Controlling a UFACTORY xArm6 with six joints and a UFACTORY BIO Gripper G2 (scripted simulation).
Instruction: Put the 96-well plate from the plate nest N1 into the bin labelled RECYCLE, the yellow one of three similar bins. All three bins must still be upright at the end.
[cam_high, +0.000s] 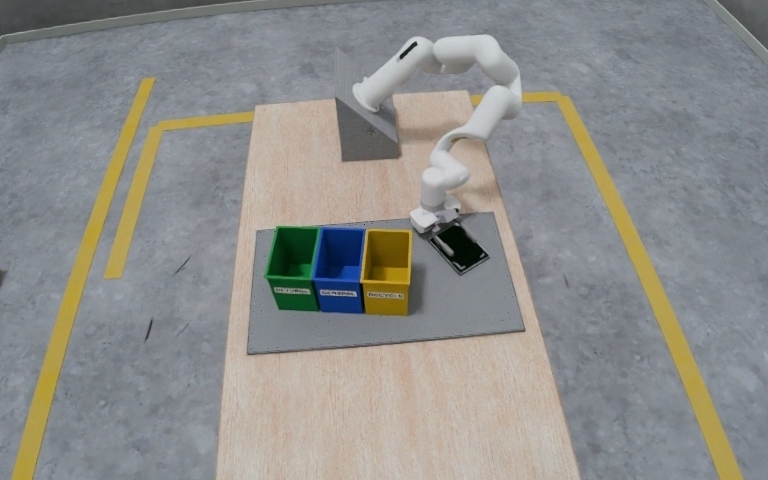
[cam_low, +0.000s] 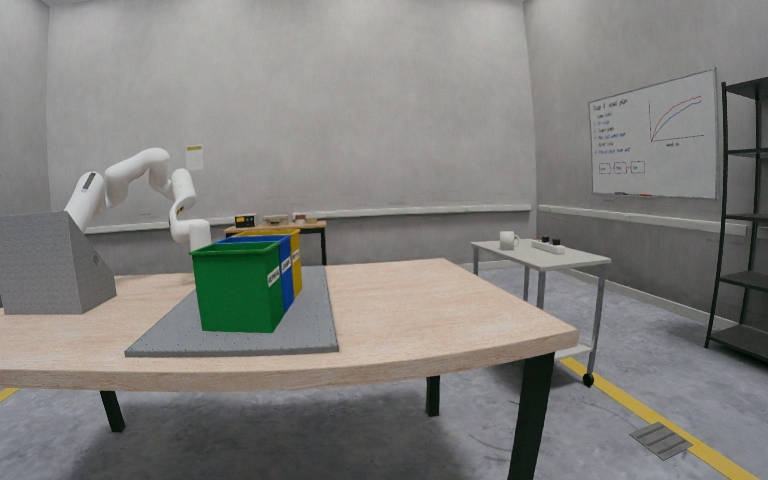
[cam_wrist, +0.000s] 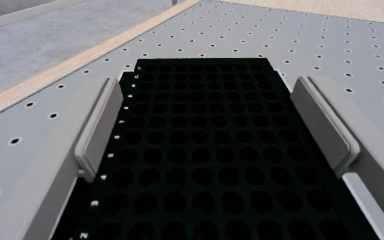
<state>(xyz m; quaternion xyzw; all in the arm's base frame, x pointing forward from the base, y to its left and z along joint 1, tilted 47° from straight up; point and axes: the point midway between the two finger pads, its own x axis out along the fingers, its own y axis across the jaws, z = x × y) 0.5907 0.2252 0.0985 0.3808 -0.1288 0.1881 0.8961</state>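
Now: hand 30 mm above the black plate nest N1. The rest, counted from my hand: blue bin: 90 mm ahead, 370 mm to the right, 50 mm above; black 96-well plate: 10 mm below; yellow recycle bin: 120 mm ahead, 240 mm to the right, 50 mm above.
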